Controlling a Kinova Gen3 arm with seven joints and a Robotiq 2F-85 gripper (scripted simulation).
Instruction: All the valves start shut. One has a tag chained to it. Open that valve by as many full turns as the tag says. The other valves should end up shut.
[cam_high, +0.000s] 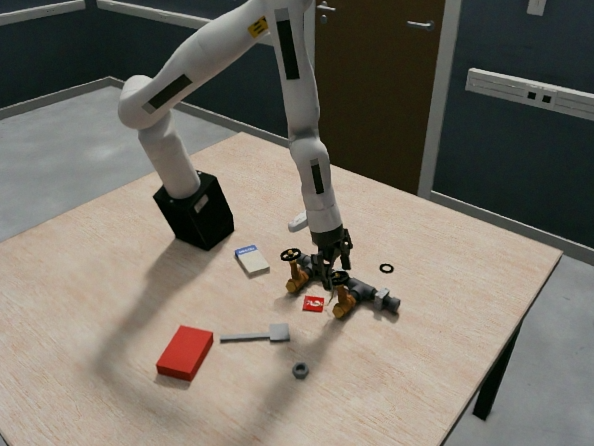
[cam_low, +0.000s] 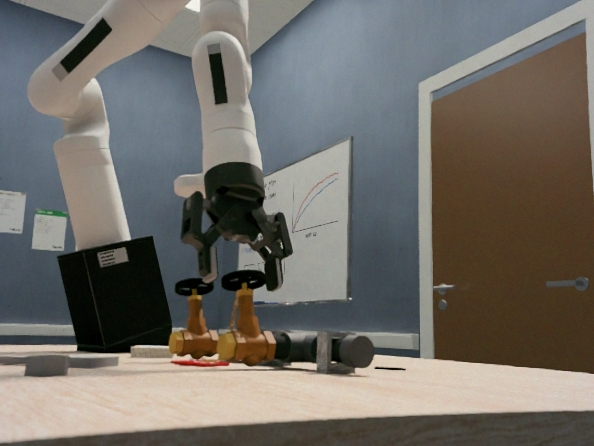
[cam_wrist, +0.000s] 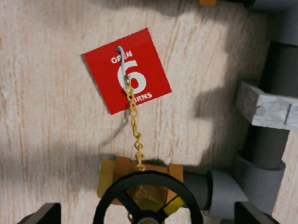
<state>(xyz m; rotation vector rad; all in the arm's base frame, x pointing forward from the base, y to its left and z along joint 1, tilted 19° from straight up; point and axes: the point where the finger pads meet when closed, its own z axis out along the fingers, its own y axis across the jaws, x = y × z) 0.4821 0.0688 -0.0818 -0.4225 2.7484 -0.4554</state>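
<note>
Right now my hand is 6 cm past the red tag, 3 cm to the left of it and 10 cm above it. From my hand the other things lie so: red block: 13 cm behind, 35 cm to the right, 8 cm below; white card box: 29 cm behind, 3 cm to the right, 9 cm below; grey t-shaped tool: 6 cm behind, 19 cm to the right, 9 cm below.
</note>
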